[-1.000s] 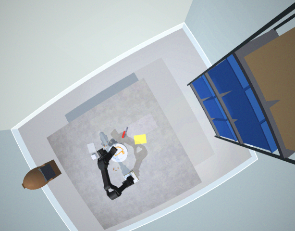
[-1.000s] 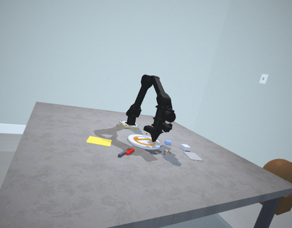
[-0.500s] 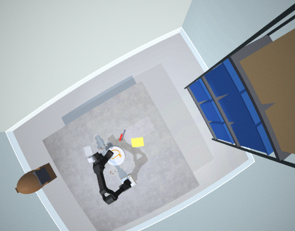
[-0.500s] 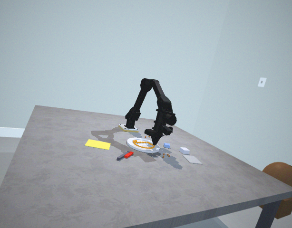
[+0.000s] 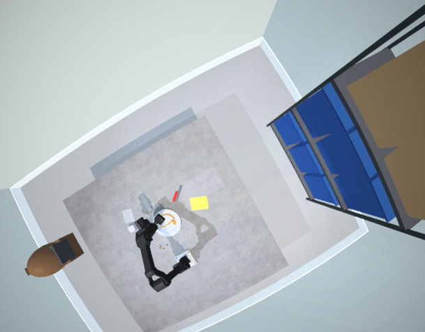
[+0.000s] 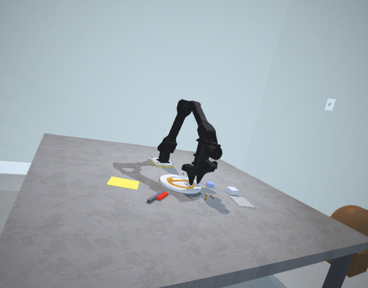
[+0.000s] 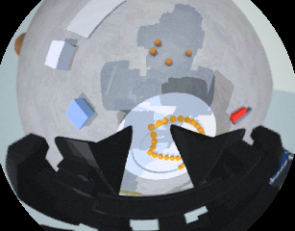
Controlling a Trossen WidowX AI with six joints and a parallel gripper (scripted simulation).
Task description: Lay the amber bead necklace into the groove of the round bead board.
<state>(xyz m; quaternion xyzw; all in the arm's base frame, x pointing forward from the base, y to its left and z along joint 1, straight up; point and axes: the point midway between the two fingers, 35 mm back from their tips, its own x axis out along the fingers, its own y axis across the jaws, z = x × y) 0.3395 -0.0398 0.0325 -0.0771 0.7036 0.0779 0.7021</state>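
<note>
My gripper tip is 4 cm past the round white bead board, 5 cm to the left of it and 1 cm above it. The rest, counted from my gripper tip: white block (9 cm ahead, 18 cm to the left); then blue block (1 cm behind, 12 cm to the left, 1 cm below); then grey sheet (18 cm ahead, 15 cm to the left, 2 cm below).
</note>
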